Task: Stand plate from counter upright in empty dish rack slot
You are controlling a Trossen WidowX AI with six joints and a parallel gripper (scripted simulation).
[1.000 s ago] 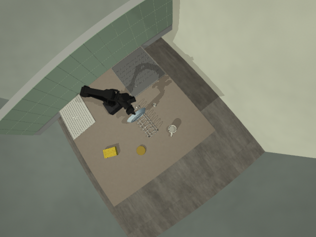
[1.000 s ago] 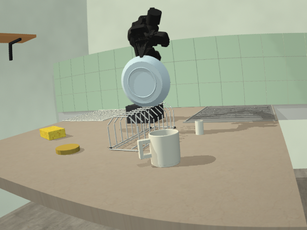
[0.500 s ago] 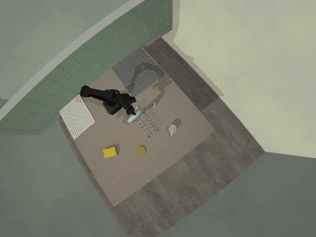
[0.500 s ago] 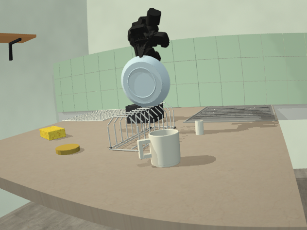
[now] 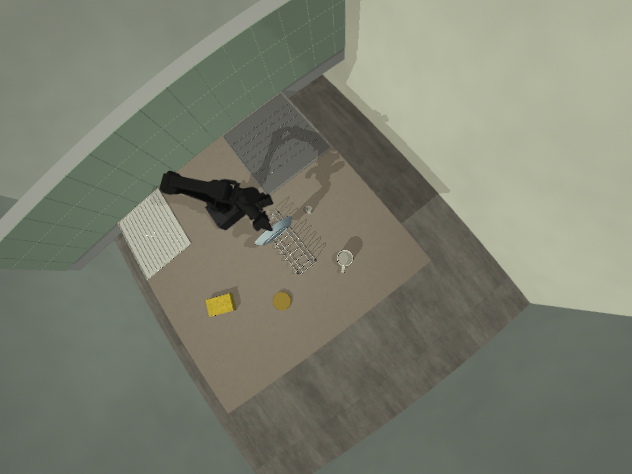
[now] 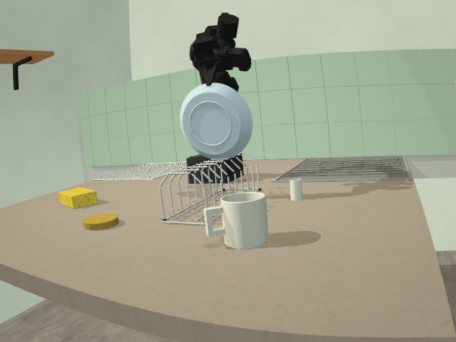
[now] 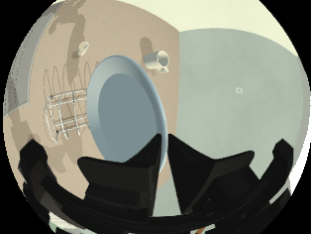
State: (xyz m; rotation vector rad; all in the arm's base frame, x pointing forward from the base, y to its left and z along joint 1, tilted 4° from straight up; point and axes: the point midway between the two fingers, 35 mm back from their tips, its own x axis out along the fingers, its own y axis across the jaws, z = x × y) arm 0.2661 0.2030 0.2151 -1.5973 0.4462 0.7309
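My gripper is now 2 cm short of the pale blue plate and 11 cm above it. From my hand the other things lie so: cream mug (25 cm ahead, 22 cm to the left, 28 cm below); yellow disc (29 cm ahead, 16 cm to the right, 30 cm below); small white cup (5 cm behind, 18 cm to the left, 30 cm below).
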